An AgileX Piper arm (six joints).
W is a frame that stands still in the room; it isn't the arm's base.
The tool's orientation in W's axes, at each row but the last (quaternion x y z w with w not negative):
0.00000, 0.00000, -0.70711, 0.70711
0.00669, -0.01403, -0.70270, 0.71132
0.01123, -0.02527, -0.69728, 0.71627
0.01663, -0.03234, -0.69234, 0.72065
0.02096, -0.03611, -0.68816, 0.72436
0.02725, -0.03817, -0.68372, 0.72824
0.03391, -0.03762, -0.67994, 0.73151
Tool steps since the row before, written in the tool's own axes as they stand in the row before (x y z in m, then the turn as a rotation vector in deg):
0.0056, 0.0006, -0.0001, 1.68, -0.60, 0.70
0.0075, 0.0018, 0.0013, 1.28, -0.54, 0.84
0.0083, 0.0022, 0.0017, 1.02, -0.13, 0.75
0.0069, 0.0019, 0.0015, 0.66, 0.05, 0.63
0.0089, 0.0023, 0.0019, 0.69, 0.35, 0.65
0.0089, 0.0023, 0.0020, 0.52, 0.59, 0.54
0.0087, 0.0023, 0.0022, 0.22, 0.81, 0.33
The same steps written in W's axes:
0.0006, -0.0056, -0.0001, -0.60, -1.68, 0.70
0.0019, -0.0075, 0.0014, -0.55, -1.28, 0.84
0.0023, -0.0082, 0.0020, -0.14, -1.01, 0.76
0.0021, -0.0068, 0.0018, 0.03, -0.64, 0.65
0.0026, -0.0087, 0.0023, 0.33, -0.66, 0.69
0.0027, -0.0087, 0.0024, 0.57, -0.47, 0.60
0.0027, -0.0085, 0.0025, 0.79, -0.16, 0.41

